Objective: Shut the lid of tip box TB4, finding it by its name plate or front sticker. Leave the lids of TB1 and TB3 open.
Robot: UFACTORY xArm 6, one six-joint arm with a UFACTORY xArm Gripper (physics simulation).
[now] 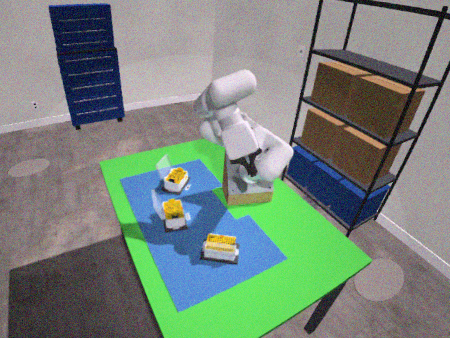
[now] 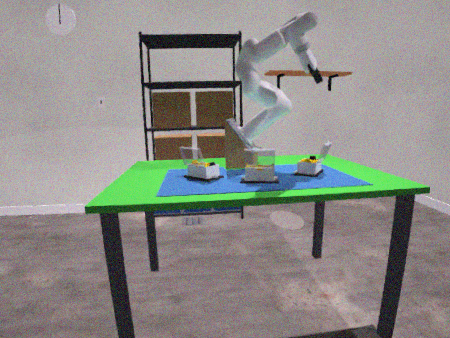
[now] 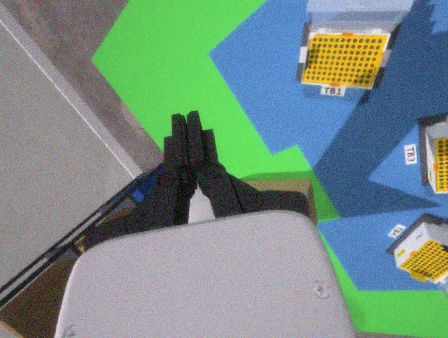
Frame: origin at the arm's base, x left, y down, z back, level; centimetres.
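Seen in the pictures: gripper, fingertip midpoint: (image 1: 254, 175) (image 2: 319, 81) (image 3: 189, 128); arm's base, link origin: (image 2: 244, 135).
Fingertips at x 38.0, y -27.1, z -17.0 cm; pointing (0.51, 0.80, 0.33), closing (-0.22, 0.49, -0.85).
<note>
Pixels of each thing's middle, then the offset from my fingertips to it. "pt": a spot on its surface instead. Level surfaces: height alone.
- Tip box TB4, body centre: (image 3: 423, 250) (image 2: 205, 169) (image 1: 178, 180) dx -53.4, dy +39.6, dz -17.6 cm
- TB3, body centre: (image 2: 259, 172) (image 1: 176, 213) dx -28.5, dy +39.6, dz -22.2 cm
- TB1, surface spot: (image 1: 220, 254) pt dx +1.2, dy +36.1, dz -9.2 cm
- blue mat, surface height: dy +42.9 cm
- green table, surface height: dy +43.2 cm
Tip box TB4 (image 1: 175, 186) (image 2: 203, 172) (image 3: 426, 259) is the white box with a yellow rack nearest the cabinet end; its small name plate (image 3: 396, 231) is blurred. Its clear lid (image 1: 163, 165) (image 2: 191, 155) stands open. TB3 (image 1: 174, 221) (image 2: 260, 174) (image 3: 439, 160) is in the middle, its lid (image 1: 157, 204) (image 2: 266, 156) open. TB1 (image 1: 220, 254) (image 2: 309, 167) (image 3: 345, 60) is at the other end, its lid (image 2: 326, 150) (image 3: 355, 12) open. My gripper (image 1: 251, 169) (image 2: 318, 79) (image 3: 189, 128) is shut and empty, high above the table and apart from all boxes.
The boxes stand on a blue mat (image 1: 250, 272) (image 2: 175, 188) on the green table (image 1: 320, 255) (image 2: 122, 189). The arm's wooden base (image 1: 248, 197) stands behind the mat. A black rack (image 2: 190, 40) is behind it, and a blue cabinet (image 1: 90, 85) stands farther off.
</note>
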